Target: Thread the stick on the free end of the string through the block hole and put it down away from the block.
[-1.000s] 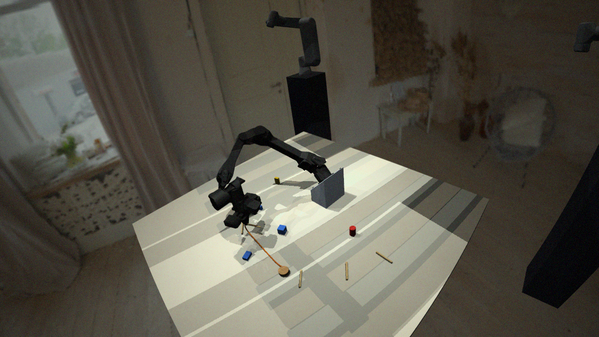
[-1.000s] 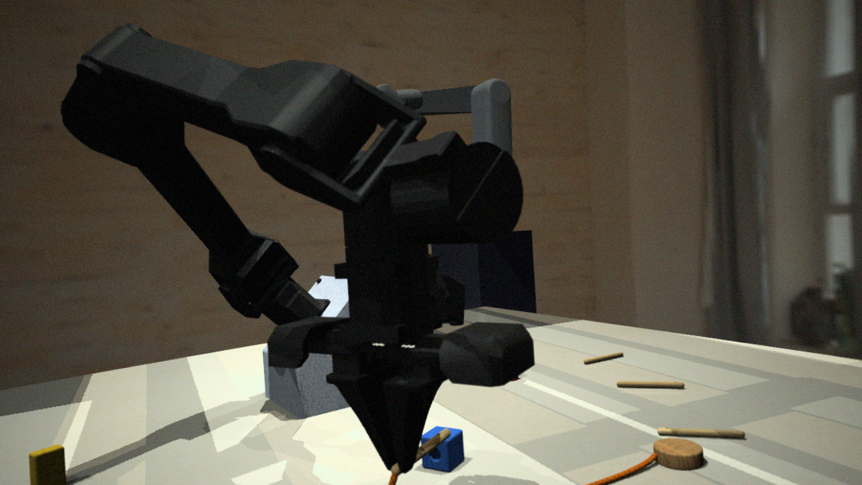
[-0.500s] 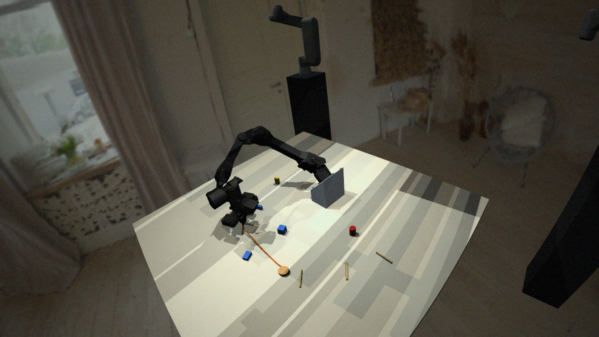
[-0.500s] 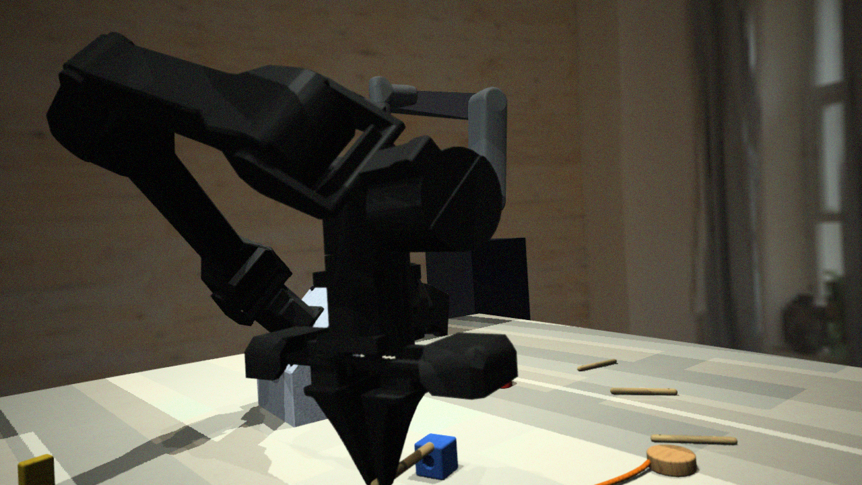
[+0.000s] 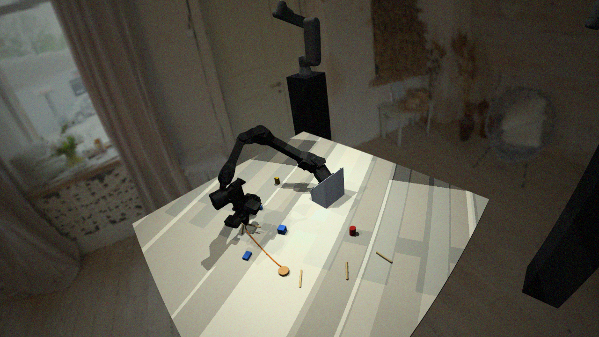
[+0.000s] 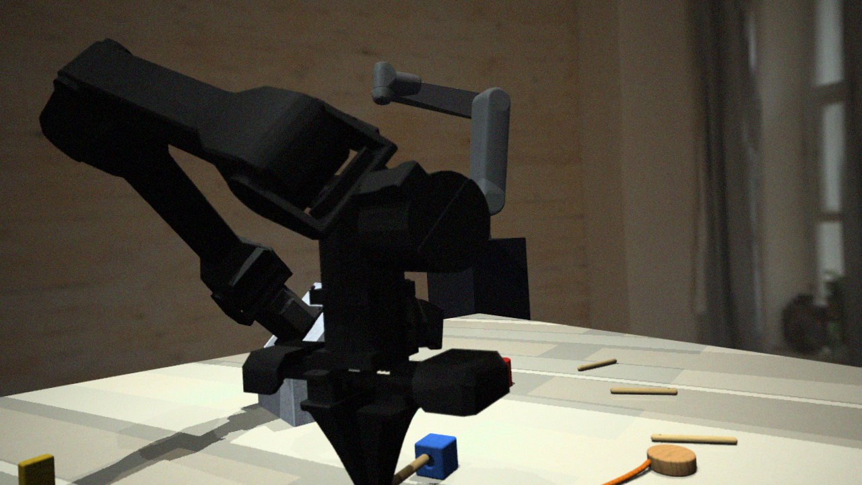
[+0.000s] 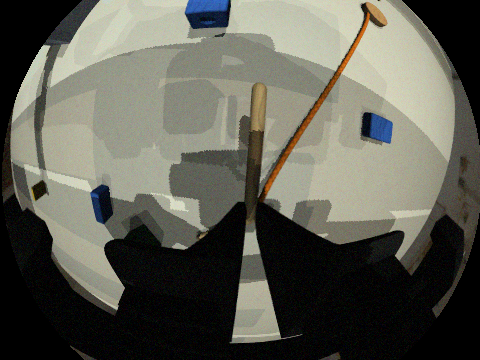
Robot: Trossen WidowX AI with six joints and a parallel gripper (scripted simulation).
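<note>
My gripper tip is now 7 cm past the green cube, 11 cm to the left of it and 3 cm above it. Also, from my gripper tip: yellow block 32 cm behind, 17 cm to the right, 3 cm below; then thin wooden stick 1 cm behind, 1 cm to the left; then round wooden button 5 cm ahead, 28 cm to the left, 4 cm below.
</note>
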